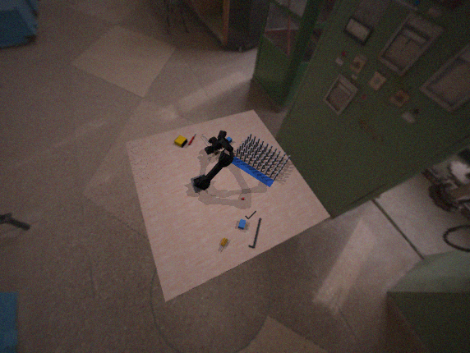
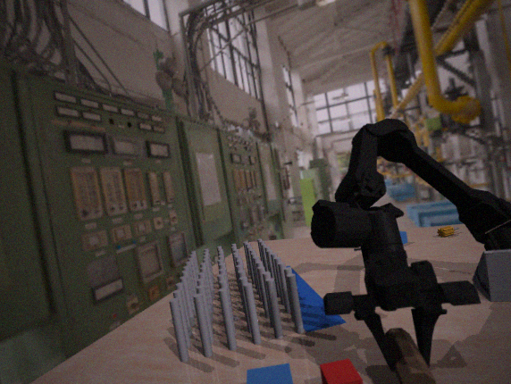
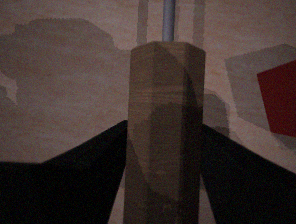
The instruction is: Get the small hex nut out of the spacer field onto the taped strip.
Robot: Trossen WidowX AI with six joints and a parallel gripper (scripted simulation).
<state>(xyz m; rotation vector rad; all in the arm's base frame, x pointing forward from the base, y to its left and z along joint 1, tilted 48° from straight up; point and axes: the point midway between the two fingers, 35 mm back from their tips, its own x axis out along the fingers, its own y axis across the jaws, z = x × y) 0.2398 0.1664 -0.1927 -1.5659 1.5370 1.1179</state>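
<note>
Now: gripper tip 80 mm short of the red cube and 40 mm to the right of it. The rest, counted from my gripper tip: yellow scraper (250 mm behind, 750 mm to the right, 10 mm below); yellow block (230 mm behind, 200 mm to the left); blue taped strip (220 mm ahead, 310 mm to the right, 20 mm below).
</note>
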